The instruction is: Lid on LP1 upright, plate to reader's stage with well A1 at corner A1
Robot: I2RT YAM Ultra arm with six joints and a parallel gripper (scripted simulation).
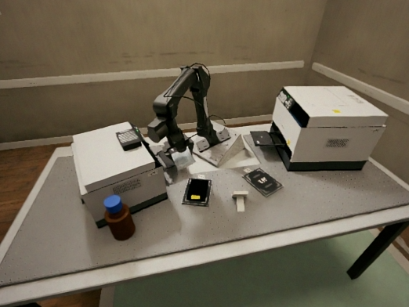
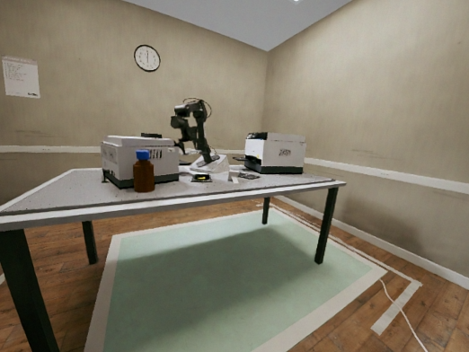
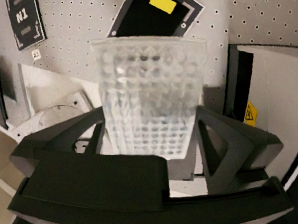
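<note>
Right now the lid is 70 mm ahead of my hand, 50 mm to the left of it and 150 mm below it. Also, from my hand: clear well plate: right at my hand; brown capped bottle: 190 mm ahead, 290 mm to the right, 50 mm below; LP1 pad: 80 mm ahead, 50 mm to the left, 160 mm below.
</note>
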